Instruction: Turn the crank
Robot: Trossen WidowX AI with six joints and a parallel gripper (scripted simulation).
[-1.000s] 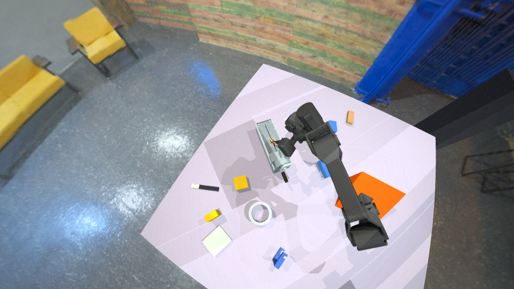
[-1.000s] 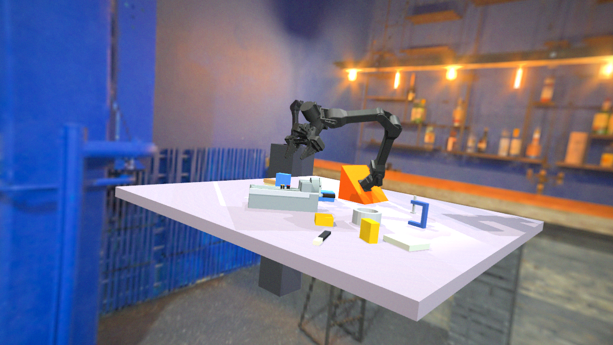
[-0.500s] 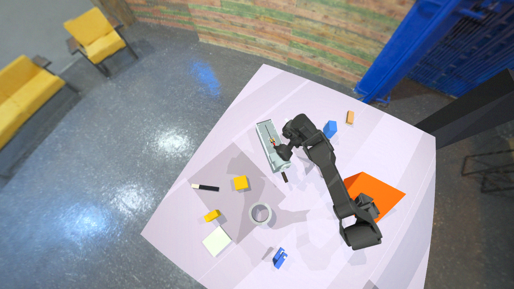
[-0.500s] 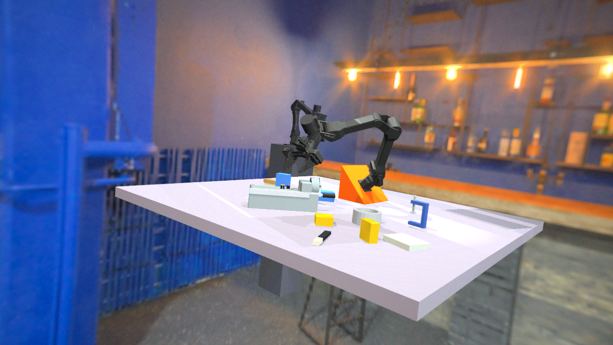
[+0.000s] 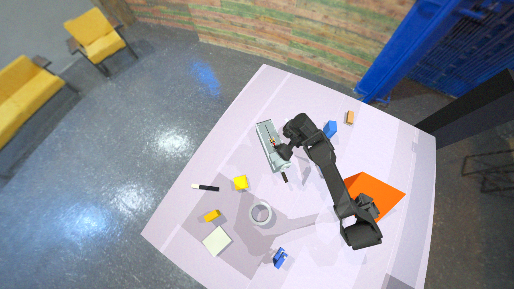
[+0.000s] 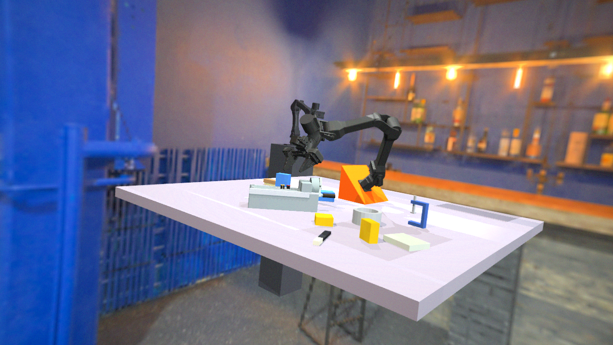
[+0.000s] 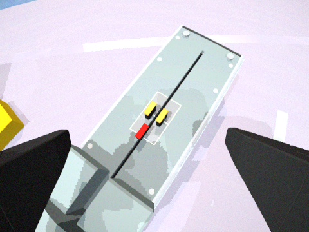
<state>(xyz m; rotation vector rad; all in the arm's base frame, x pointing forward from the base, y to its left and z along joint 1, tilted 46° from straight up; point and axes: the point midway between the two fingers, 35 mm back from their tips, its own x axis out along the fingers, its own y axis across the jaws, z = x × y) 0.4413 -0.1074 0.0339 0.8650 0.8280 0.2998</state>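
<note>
My gripper tip is 120 mm to the right of the brown crank handle, 100 mm past it and 80 mm above it. Round my gripper tip: metal strip: 170 mm to the right, 140 mm below, 20 mm behind; then blue clamp: 430 mm to the left, 230 mm behind, 90 mm below; then red pointer: 60 mm below, 20 mm ahead, 10 mm to the left.
</note>
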